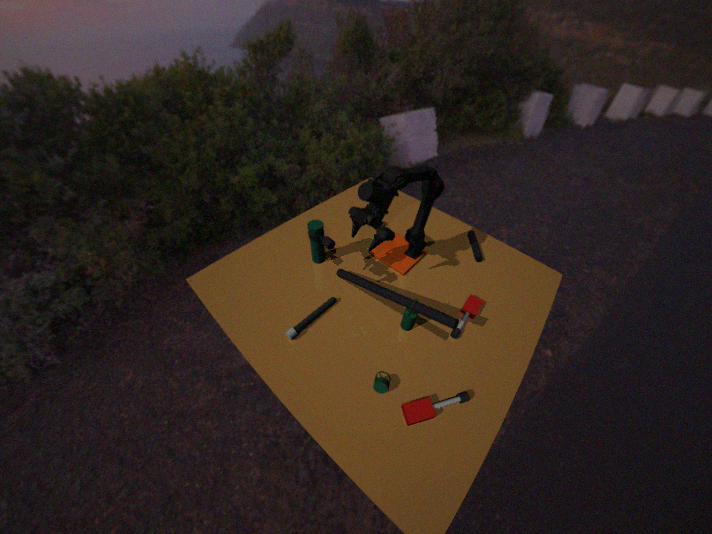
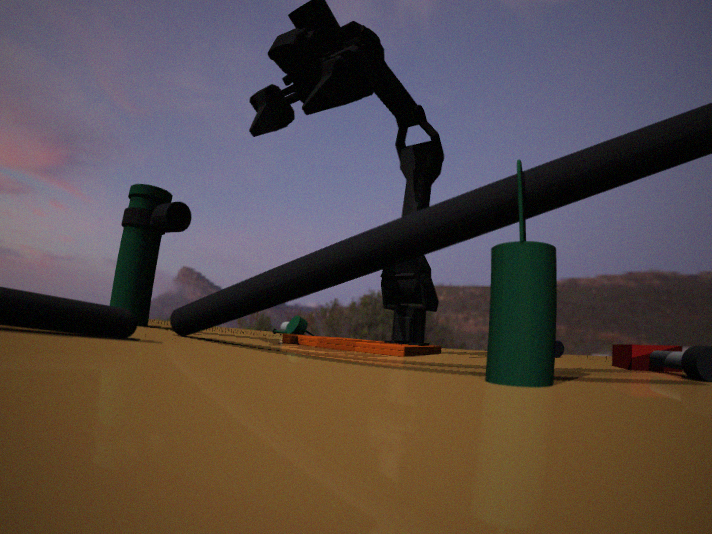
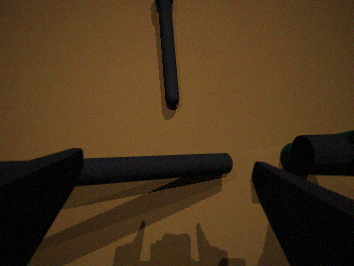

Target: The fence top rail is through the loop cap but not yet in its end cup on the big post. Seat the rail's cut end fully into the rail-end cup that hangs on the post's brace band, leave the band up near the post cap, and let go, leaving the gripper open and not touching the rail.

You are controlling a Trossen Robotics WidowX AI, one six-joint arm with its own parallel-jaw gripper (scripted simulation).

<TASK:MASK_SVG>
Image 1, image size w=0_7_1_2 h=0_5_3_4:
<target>my gripper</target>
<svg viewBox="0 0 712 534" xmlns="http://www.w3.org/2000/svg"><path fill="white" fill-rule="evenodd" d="M351 207L348 211L352 219L351 237L354 237L360 227L365 224L371 225L377 230L368 251L373 250L384 241L393 241L395 232L388 227L380 226L380 224L383 224L383 217L385 214L388 214L388 209L374 203L369 203L365 208Z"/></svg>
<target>dark top rail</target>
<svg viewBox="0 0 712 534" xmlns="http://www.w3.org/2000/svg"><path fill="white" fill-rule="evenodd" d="M337 270L337 276L411 311L413 310L433 319L444 326L447 325L452 329L456 329L459 323L458 318L455 319L430 306L415 302L408 297L343 269Z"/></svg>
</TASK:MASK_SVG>
